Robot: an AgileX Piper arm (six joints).
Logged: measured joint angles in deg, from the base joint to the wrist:
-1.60, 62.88, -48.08, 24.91, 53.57, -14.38
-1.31, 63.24, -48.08, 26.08, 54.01, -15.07
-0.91, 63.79, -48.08, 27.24, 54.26, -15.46
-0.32, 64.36, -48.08, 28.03, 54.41, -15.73
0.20, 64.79, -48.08, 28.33, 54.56, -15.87
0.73, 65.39, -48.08, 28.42, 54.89, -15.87
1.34, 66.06, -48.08, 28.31, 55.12, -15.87
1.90, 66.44, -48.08, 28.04, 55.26, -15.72
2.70, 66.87, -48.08, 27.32, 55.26, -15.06
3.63, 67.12, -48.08, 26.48, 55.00, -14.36
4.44, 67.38, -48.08, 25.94, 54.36, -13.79
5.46, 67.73, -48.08, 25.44, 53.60, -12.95
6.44, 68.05, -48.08, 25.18, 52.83, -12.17
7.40, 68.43, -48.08, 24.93, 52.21, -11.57
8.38, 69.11, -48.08, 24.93, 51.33, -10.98
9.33, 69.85, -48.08, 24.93, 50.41, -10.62
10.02, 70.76, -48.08, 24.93, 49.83, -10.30
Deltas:
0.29, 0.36, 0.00, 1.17, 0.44, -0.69
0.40, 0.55, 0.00, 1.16, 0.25, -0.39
0.59, 0.57, 0.00, 0.79, 0.15, -0.27
0.52, 0.43, 0.00, 0.30, 0.15, -0.14
0.53, 0.60, 0.00, 0.09, 0.33, 0.00
0.61, 0.67, 0.00, -0.11, 0.23, 0.00
0.56, 0.38, 0.00, -0.27, 0.14, 0.15
0.80, 0.43, 0.00, -0.72, 0.00, 0.66
0.93, 0.25, 0.00, -0.84, -0.26, 0.70
0.81, 0.26, 0.00, -0.54, -0.64, 0.57
1.02, 0.35, 0.00, -0.50, -0.76, 0.84
0.98, 0.32, 0.00, -0.26, -0.77, 0.78
0.96, 0.38, 0.00, -0.25, -0.62, 0.60
0.98, 0.68, 0.00, 0.00, -0.88, 0.59
0.95, 0.74, 0.00, 0.00, -0.92, 0.36
0.69, 0.91, 0.00, 0.00, -0.58, 0.32

